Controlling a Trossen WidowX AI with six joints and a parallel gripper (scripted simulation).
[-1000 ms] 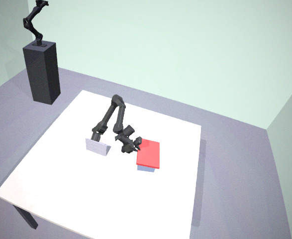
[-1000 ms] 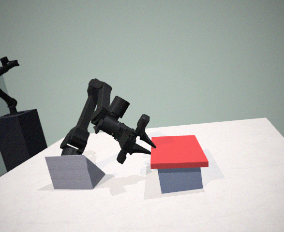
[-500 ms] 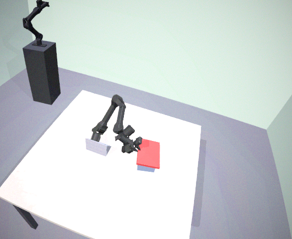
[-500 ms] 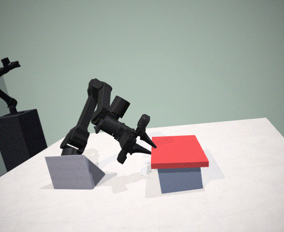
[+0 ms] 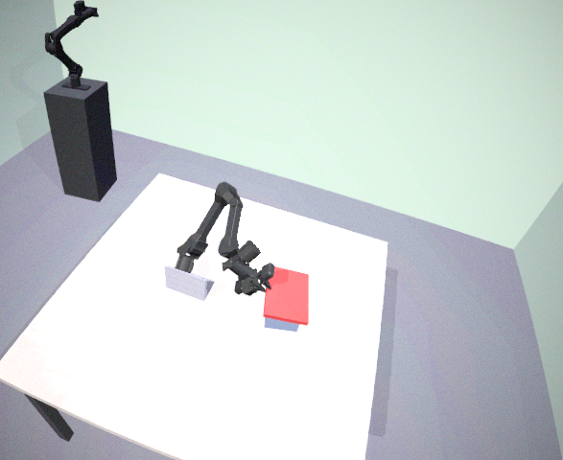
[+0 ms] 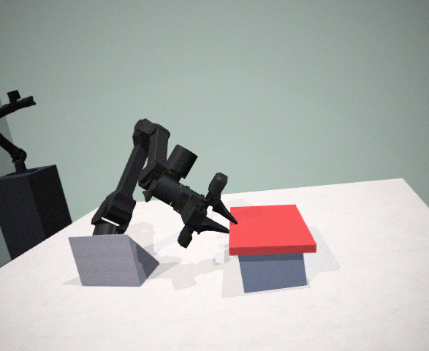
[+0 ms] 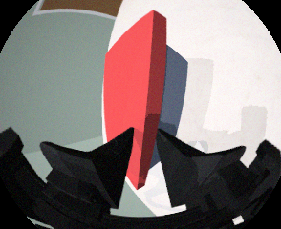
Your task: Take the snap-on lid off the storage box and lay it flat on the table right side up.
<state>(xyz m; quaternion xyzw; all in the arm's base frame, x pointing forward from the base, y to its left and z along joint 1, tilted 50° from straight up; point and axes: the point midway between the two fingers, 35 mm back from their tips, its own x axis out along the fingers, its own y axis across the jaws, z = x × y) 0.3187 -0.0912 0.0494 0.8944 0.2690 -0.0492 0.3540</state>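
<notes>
My gripper tip is now 8 cm short of the red lid and 1 cm to the right of it. The rest, counted from my gripper tip: blue-grey storage box: 7 cm ahead, 6 cm below, 1 cm to the left.
</notes>
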